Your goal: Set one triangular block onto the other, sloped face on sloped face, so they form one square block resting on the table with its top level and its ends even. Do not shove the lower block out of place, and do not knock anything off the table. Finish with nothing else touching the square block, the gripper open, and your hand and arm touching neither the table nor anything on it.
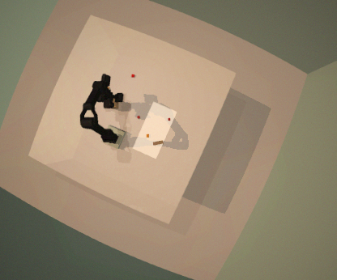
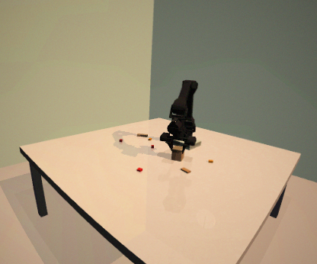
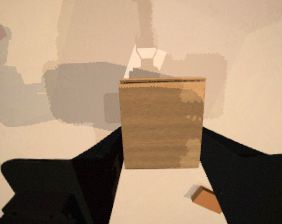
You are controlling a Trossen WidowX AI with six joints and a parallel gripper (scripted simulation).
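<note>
Now: gripper tip 10 mm below the wooden triangular block and 10 mm short of it. From my gripper tip the other things lie so: brown piece (120 mm to the left, 70 mm ahead, 40 mm below).
</note>
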